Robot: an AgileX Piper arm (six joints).
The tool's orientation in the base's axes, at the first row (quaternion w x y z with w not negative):
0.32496 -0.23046 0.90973 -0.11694
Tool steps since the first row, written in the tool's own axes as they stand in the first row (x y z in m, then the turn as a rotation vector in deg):
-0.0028 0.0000 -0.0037 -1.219 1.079 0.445
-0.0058 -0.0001 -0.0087 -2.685 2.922 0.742
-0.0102 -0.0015 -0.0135 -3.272 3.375 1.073
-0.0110 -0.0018 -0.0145 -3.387 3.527 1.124
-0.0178 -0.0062 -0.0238 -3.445 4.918 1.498
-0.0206 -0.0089 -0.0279 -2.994 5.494 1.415
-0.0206 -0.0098 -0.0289 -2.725 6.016 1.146
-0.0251 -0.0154 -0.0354 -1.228 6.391 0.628
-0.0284 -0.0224 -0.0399 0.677 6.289 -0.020
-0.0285 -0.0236 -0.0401 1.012 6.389 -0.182
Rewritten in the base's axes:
-0.0005 0.0016 0.0043 0.749 1.511 -0.075
-0.0016 0.0033 0.0098 1.308 3.815 -0.182
-0.0012 0.0046 0.0163 1.767 4.477 -0.282
-0.0012 0.0048 0.0176 1.826 4.663 -0.315
-0.0011 0.0049 0.0299 1.630 5.873 -1.072
-0.0009 0.0042 0.0355 1.070 6.154 -1.460
-0.0012 0.0035 0.0366 0.534 6.490 -1.589
-0.0004 0.0013 0.0460 -0.951 6.106 -2.135
0.0013 -0.0028 0.0538 -2.634 5.115 -2.629
0.0017 -0.0038 0.0544 -3.002 5.046 -2.722

